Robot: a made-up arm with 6 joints. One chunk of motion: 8 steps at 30 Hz.
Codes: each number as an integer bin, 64 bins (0 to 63) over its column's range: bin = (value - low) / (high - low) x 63, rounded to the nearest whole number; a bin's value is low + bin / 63 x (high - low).
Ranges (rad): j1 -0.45..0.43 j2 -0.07..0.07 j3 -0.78..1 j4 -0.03..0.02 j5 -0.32..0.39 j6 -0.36..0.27
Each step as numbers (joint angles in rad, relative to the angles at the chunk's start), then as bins.
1 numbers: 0.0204 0.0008 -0.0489 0.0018 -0.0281 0.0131
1 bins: 34 32 26 40 26 37
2 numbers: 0.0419 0.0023 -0.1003 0.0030 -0.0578 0.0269
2 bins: 35 33 24 42 23 39
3 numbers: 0.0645 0.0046 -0.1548 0.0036 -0.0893 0.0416
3 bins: 37 34 22 42 20 40
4 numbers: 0.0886 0.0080 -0.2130 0.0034 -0.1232 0.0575
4 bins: 39 35 20 42 17 42
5 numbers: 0.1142 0.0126 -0.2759 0.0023 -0.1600 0.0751
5 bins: 40 37 18 41 14 44
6 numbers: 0.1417 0.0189 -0.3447 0.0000 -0.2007 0.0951
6 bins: 42 40 15 38 11 46
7 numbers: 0.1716 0.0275 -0.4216 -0.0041 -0.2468 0.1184
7 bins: 45 44 13 33 6 48
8 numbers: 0.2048 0.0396 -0.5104 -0.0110 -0.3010 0.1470
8 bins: 47 49 10 24 2 51
